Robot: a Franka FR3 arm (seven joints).
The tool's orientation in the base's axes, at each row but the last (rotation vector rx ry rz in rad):
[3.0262 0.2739 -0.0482]
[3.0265 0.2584 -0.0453]
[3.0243 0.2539 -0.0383]
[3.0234 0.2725 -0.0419]
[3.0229 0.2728 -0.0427]
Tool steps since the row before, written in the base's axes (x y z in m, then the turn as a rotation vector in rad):
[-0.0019 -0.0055 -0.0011 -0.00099 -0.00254 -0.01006]
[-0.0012 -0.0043 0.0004 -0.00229 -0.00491 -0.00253]
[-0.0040 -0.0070 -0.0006 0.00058 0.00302 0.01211]
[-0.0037 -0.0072 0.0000 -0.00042 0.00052 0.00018]
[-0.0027 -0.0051 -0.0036 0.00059 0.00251 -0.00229]
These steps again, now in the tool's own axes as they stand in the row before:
[-0.0028 0.0049 0.0017 -0.00101 0.00131 0.01029]
[-0.0019 0.0041 0.0001 -0.00298 0.00417 0.00308]
[-0.0051 0.0061 0.0014 0.00066 -0.00161 -0.01237]
[-0.0049 0.0064 0.0008 -0.00033 -0.00057 -0.00023]
[-0.0034 0.0041 0.0042 0.00111 -0.00259 0.00199]

